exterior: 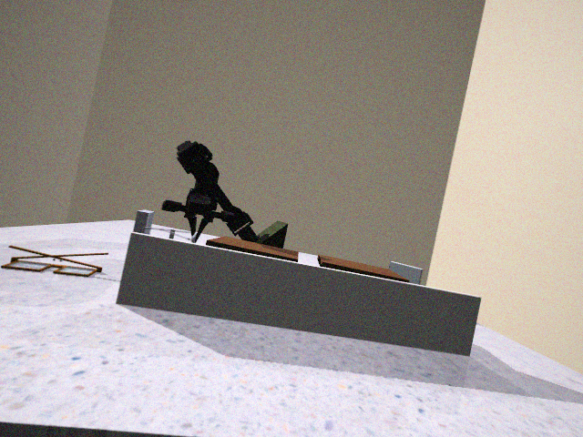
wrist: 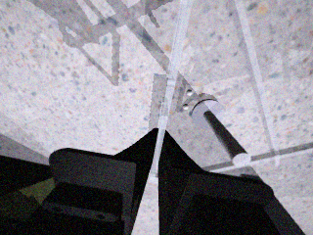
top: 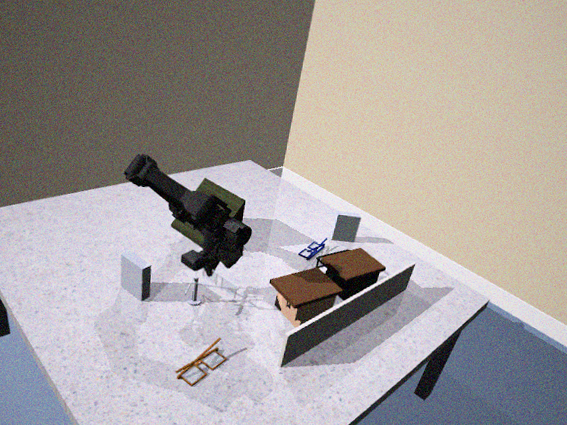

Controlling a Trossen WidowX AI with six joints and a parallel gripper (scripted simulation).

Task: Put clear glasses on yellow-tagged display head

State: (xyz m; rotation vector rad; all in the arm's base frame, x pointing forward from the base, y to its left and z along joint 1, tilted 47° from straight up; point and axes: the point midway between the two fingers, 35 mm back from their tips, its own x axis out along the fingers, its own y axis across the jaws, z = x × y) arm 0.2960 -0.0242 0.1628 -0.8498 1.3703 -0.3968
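The metal stand post lies 2 cm ahead of my gripper tip, 6 cm to the right of it and 4 cm below it. Round my gripper tip: skin-coloured head (18 cm ahead, 19 cm to the left); then white wall (31 cm ahead, 30 cm to the left); then dark head (16 cm ahead, 41 cm to the left).
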